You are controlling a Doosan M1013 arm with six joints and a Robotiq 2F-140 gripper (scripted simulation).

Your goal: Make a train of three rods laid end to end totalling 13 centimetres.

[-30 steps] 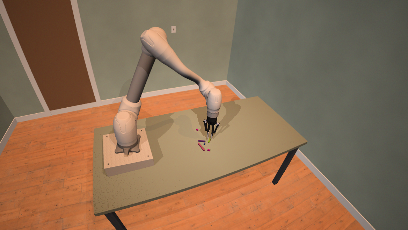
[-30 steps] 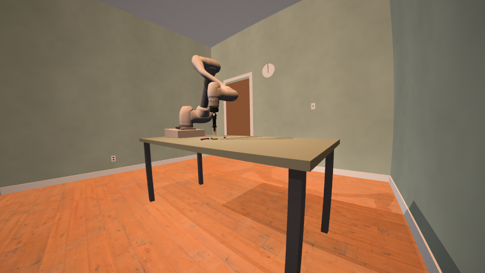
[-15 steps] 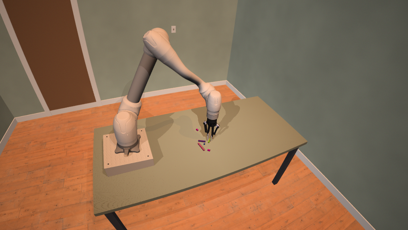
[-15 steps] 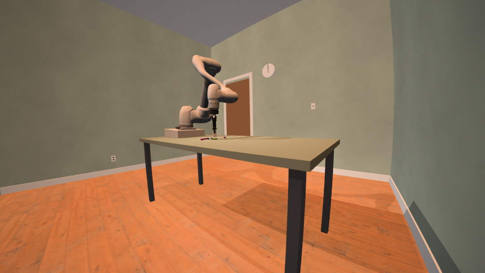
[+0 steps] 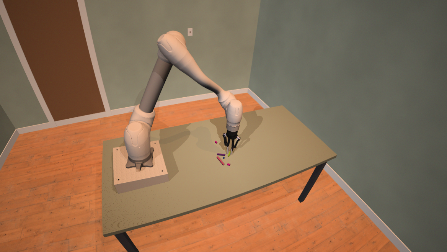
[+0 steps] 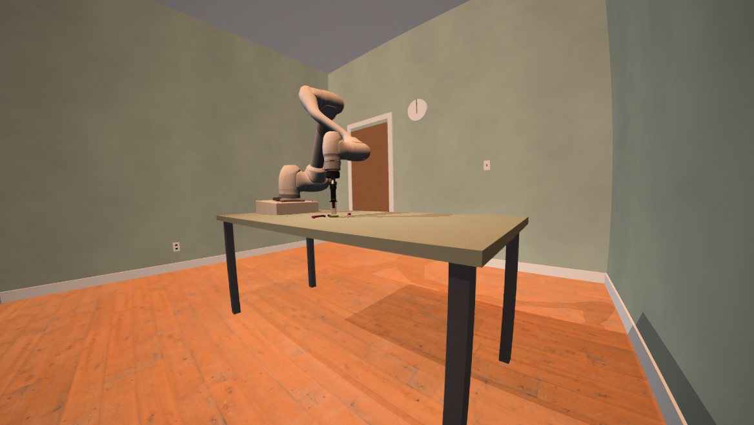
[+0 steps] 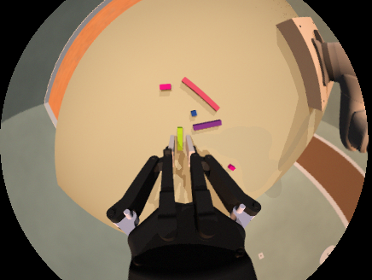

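Now: hand 5 cm above the lime rod. Round my hand: blue rod: 5 cm below, 5 cm behind, 3 cm to the right; then pink rod: 8 cm behind, 6 cm to the right, 5 cm below; then purple rod: 6 cm behind, 5 cm below.
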